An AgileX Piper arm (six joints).
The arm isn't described. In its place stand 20 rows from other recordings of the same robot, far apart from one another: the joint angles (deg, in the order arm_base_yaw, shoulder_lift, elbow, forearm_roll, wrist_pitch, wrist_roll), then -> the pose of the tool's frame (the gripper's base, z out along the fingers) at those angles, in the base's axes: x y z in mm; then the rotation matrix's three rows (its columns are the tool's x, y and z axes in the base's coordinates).
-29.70 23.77 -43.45 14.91 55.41 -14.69 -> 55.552, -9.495, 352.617; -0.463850, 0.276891, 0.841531; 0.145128, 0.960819, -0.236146; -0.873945, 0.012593, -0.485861
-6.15 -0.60 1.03 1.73 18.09 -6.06 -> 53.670, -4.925, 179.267; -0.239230, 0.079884, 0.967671; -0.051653, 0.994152, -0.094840; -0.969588, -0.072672, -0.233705
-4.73 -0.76 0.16 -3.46 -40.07 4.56 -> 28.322, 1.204, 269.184; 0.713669, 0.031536, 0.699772; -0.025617, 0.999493, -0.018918; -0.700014, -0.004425, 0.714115
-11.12 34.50 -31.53 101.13 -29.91 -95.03 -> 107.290, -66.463, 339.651; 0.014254, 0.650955, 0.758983; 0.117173, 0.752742, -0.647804; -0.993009, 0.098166, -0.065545
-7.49 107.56 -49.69 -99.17 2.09 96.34 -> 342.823, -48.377, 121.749; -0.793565, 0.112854, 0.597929; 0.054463, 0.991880, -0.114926; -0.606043, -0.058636, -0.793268
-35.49 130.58 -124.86 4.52 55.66 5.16 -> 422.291, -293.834, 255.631; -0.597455, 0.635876, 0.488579; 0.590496, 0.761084, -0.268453; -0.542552, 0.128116, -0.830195
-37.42 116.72 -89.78 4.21 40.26 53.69 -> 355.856, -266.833, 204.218; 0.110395, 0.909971, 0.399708; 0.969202, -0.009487, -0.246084; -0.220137, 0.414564, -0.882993
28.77 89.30 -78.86 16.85 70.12 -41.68 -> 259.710, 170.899, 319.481; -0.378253, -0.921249, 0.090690; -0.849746, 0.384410, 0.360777; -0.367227, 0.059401, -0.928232
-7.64 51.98 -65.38 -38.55 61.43 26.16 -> 140.558, -69.106, 423.681; -0.540131, 0.598324, 0.591834; 0.150437, 0.760557, -0.631603; -0.828026, -0.252115, -0.500810
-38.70 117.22 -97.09 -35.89 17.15 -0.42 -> 372.239, -318.376, 268.536; -0.732930, 0.381731, 0.563112; -0.138166, 0.726960, -0.672636; -0.666126, -0.570799, -0.480068
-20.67 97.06 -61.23 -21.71 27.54 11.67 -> 320.908, -137.704, 213.948; -0.833598, 0.325909, 0.445979; 0.172035, 0.920415, -0.351056; -0.524898, -0.215916, -0.823324
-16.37 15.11 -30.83 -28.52 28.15 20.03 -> 44.672, -34.487, 336.259; -0.121892, 0.480505, 0.868480; -0.062767, 0.869522, -0.489890; -0.990557, -0.114225, -0.075828
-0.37 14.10 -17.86 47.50 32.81 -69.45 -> 60.891, 35.962, 267.870; -0.055228, -0.454631, 0.888966; -0.414736, 0.820331, 0.393765; -0.908264, -0.346939, -0.233857
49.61 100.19 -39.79 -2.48 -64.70 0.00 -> 216.425, 259.882, 214.844; 0.118975, -0.784019, 0.609229; 0.111307, 0.620251, 0.776466; -0.986639, -0.024569, 0.161061
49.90 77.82 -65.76 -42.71 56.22 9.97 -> 215.149, 175.849, 336.797; -0.377660, -0.558842, 0.738288; -0.827635, 0.561264, 0.001481; -0.415202, -0.610474, -0.674484
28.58 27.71 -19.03 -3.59 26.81 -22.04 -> 87.293, 44.628, 248.235; -0.207684, -0.602978, 0.770250; -0.598613, 0.701106, 0.387444; -0.773647, -0.380616, -0.506559
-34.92 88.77 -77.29 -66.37 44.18 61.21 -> 250.565, -245.787, 367.068; -0.340647, 0.920186, 0.192920; 0.280330, 0.295266, -0.913364; -0.897427, -0.257053, -0.358537
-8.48 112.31 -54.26 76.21 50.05 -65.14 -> 339.400, 17.897, 125.724; -0.932233, -0.102340, 0.347084; 0.185389, 0.688654, 0.700990; -0.310760, 0.717831, -0.623014
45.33 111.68 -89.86 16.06 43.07 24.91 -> 292.140, 319.978, 243.227; -0.940834, -0.254528, 0.223712; -0.115276, 0.861197, 0.495026; -0.318658, 0.439949, -0.839585
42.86 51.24 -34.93 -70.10 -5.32 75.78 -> 136.012, 137.036, 324.792; -0.194673, -0.724772, 0.660914; -0.044270, 0.679611, 0.732236; -0.979869, 0.113288, -0.164388
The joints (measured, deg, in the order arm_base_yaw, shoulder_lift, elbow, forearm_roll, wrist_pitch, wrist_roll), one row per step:
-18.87 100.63 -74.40 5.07 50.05 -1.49
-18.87 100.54 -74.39 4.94 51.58 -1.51
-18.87 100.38 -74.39 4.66 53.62 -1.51
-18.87 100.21 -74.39 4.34 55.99 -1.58
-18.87 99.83 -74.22 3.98 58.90 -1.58
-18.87 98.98 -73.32 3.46 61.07 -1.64
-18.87 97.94 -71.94 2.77 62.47 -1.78
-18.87 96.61 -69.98 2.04 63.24 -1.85
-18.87 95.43 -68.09 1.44 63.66 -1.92
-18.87 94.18 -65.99 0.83 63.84 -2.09
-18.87 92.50 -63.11 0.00 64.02 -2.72
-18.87 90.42 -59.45 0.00 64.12 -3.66
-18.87 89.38 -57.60 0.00 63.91 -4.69
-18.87 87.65 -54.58 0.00 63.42 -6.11
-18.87 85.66 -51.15 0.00 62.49 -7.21
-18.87 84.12 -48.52 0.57 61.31 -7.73
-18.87 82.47 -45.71 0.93 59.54 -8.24
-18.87 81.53 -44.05 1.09 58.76 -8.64
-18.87 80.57 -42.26 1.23 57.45 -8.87
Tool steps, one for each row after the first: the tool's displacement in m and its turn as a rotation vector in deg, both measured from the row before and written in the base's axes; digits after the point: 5 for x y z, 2 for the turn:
-0.00239 0.00079 -0.00024 0.39 1.39 0.19
-0.00331 0.00093 0.00006 0.42 1.84 0.26
-0.00386 0.00106 0.00009 0.47 2.15 0.36
-0.00555 0.00158 0.00056 0.62 2.63 0.32
-0.00738 0.00189 0.00042 0.29 2.24 0.37
-0.00799 0.00177 -0.00039 -0.04 1.84 0.46
-0.00921 0.00208 -0.00120 -0.19 1.54 0.37
-0.00823 0.00192 -0.00175 -0.16 1.25 0.31
-0.00865 0.00204 -0.00232 -0.21 1.16 0.41
-0.01182 0.00279 -0.00347 -0.30 1.56 0.97
-0.01445 0.00494 -0.00489 0.53 1.59 0.94
-0.00698 0.00239 -0.00262 0.20 0.57 1.03
-0.01134 0.00388 -0.00427 0.28 0.75 1.42
-0.01252 0.00428 -0.00500 0.20 0.47 1.10
-0.00877 0.00384 -0.00398 0.45 -0.25 0.23
-0.00882 0.00352 -0.00444 0.09 -0.68 0.30
-0.00563 0.00214 -0.00283 0.11 -0.11 0.30
-0.00535 0.00201 -0.00333 -0.06 -0.49 0.13

